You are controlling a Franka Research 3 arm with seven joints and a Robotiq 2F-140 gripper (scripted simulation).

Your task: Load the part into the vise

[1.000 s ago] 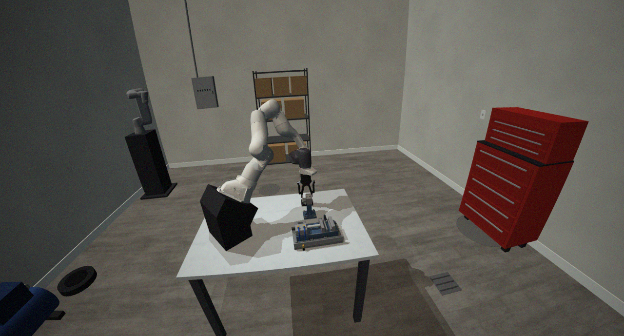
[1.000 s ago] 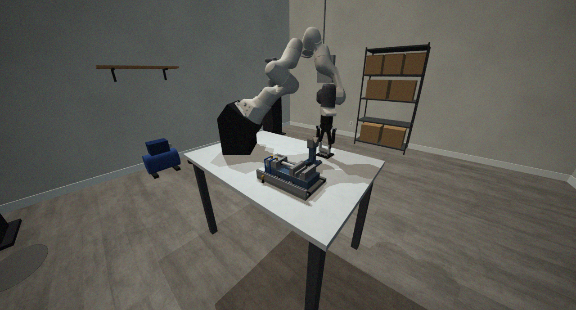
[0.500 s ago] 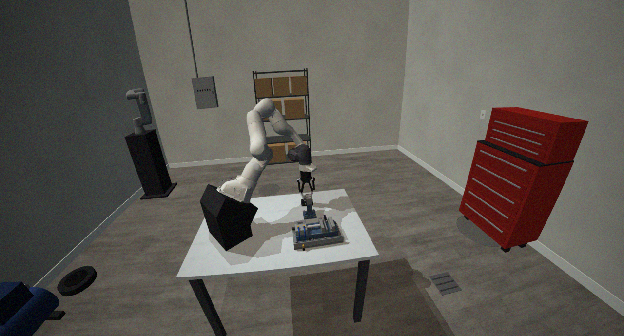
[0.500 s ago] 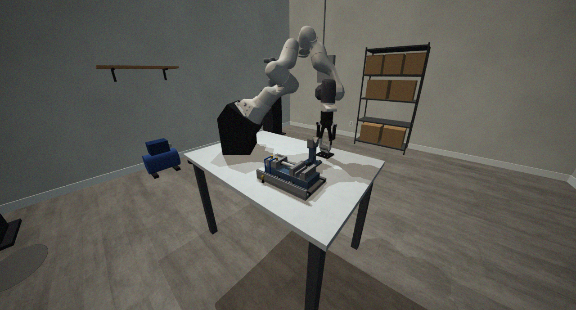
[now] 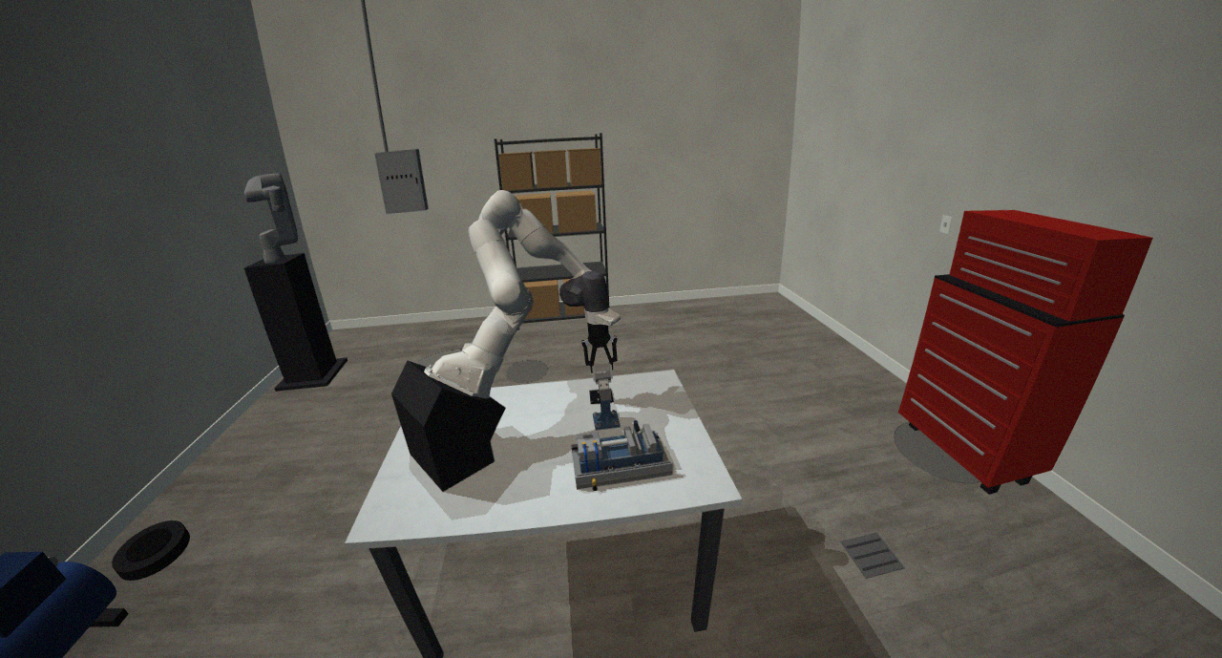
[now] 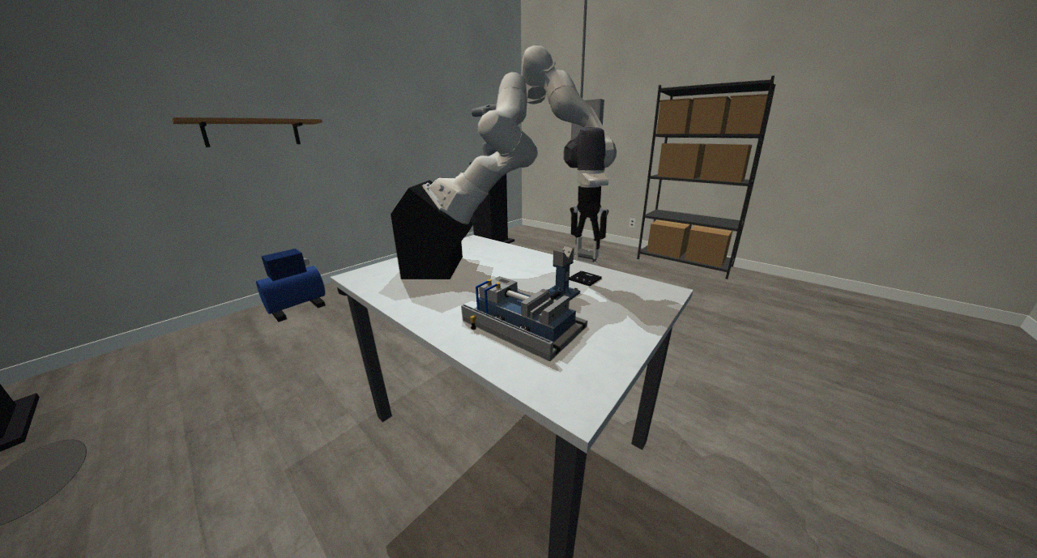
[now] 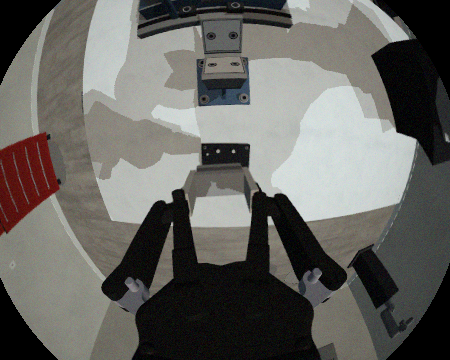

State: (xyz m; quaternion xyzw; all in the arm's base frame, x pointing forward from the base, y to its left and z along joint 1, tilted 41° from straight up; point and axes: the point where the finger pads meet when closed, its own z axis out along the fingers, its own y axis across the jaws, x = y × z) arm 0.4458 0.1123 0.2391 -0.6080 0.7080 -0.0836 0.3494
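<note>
Right now the black infeed plate is 10 mm behind my hand, 20 mm to the left of it and 120 mm below it. From my hand the other things lie so: part: 10 mm to the right, 30 mm below.
</note>
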